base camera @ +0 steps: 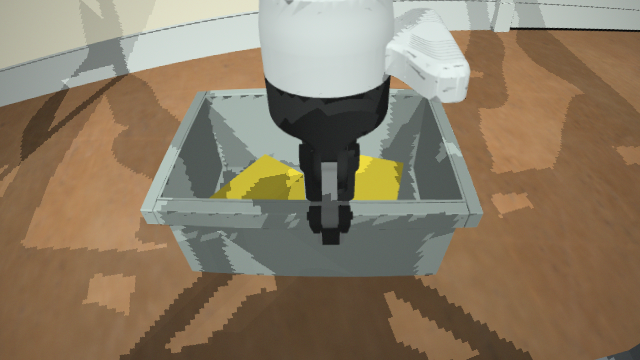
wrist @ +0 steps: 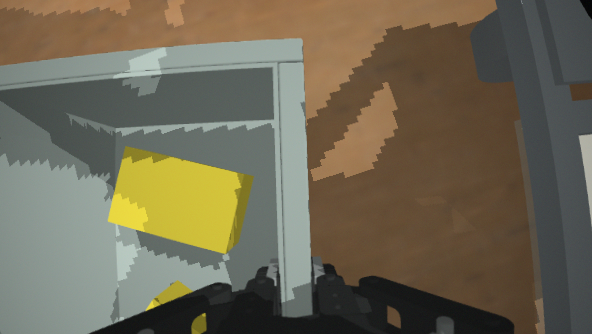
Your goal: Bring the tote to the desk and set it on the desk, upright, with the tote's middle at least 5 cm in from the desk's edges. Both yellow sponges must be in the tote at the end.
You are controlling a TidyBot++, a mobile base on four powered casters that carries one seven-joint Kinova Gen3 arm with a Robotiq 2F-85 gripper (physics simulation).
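The grey tote stands upright on the floor, open side up. Two yellow sponges lie inside it. The right sponge lies flat and turned a little. The left sponge is partly hidden by the tote's near wall in the base view and by the gripper in the wrist view. My gripper points down and is shut on the middle of the tote's near rim, one finger inside the wall and one outside. The desk does not show in these views.
The brown floor surrounds the tote and carries patchy shadows. A pale wall with a white skirting board runs behind the tote. A dark grey structure, apparently my base, stands at the right of the wrist view.
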